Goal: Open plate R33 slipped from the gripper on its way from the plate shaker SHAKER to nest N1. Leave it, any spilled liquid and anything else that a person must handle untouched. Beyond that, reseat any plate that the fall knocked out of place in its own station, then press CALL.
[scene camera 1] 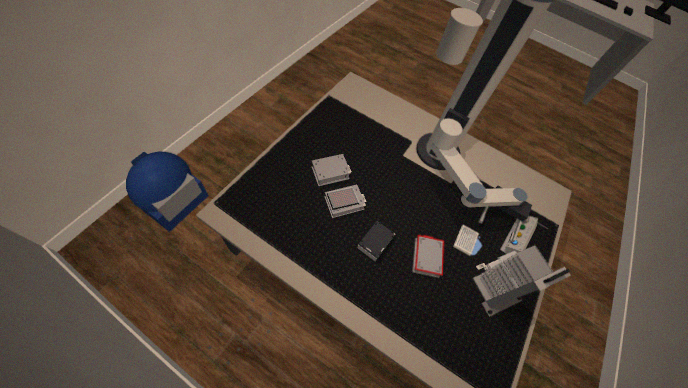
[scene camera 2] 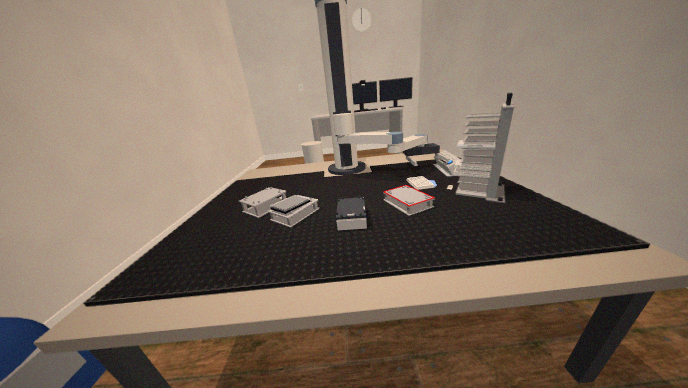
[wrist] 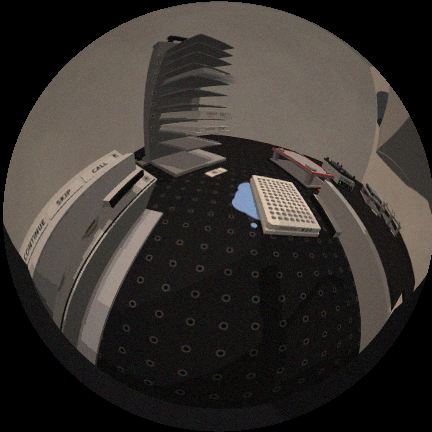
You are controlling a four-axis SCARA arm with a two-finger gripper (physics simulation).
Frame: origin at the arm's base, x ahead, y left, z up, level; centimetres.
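Seen in the pictures: gripper, fingertip midpoint: (scene camera 1: pixel 496 231) (scene camera 2: pixel 432 162) (wrist: pixel 230 168); arm's base at its link origin: (scene camera 2: pixel 346 168).
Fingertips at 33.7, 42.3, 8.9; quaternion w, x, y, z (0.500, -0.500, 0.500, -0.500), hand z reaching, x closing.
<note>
Pixels of each thing's top centre, then the offset from my fingertips to it, as dx, dy, dz. "*": a spot on its surface instead.
- Open plate R33 at its top centre: (wrist: pixel 283 196) (scene camera 1: pixel 467 239) (scene camera 2: pixel 419 181) +8.1, -8.9, -6.2
- Blue liquid at its top centre: (wrist: pixel 244 203) (scene camera 1: pixel 478 244) +6.6, -2.9, -7.5
- button panel at its top centre: (wrist: pixel 44 212) (scene camera 1: pixel 527 232) (scene camera 2: pixel 448 154) -8.2, +12.6, +0.8
- small pale card at a spot on its surface: (wrist: pixel 216 172) (scene camera 2: pixel 449 186) * +15.2, +1.9, -7.4
- dark-topped unit at a spot on its surface: (scene camera 2: pixel 351 207) (scene camera 1: pixel 376 240) * +35.8, -43.7, -2.1
Open plate R33 (scene camera 1: pixel 467 239) (scene camera 2: pixel 420 182) (wrist: pixel 286 204) lies flat, wells up, on the mat. Blue liquid (scene camera 1: pixel 476 246) (scene camera 2: pixel 433 184) (wrist: pixel 245 201) lies beside and against it. My gripper (wrist: pixel 230 168) is open and empty; its left finger is over the button panel (scene camera 1: pixel 525 241) (scene camera 2: pixel 445 162) (wrist: pixel 64 196), whose CALL label is at the rack end. That finger hides the buttons in the wrist view. In the tall rack (scene camera 1: pixel 540 260) (scene camera 2: pixel 501 150) (wrist: pixel 151 105), one mid-height plate (scene camera 2: pixel 472 145) (wrist: pixel 197 77) juts out past the shelves; its exact tilt is unclear. Lower plates (wrist: pixel 217 114) show below it.
A small pale card (scene camera 1: pixel 481 266) (scene camera 2: pixel 450 187) (wrist: pixel 216 172) lies by the rack. Along the mat stand a red-rimmed stand (scene camera 1: pixel 429 255) (scene camera 2: pixel 409 195) (wrist: pixel 302 162), a dark-topped unit (scene camera 1: pixel 376 240) (scene camera 2: pixel 351 207) and two pale stands (scene camera 1: pixel 331 168) (scene camera 2: pixel 294 215), one bearing a plate. I cannot read their names.
</note>
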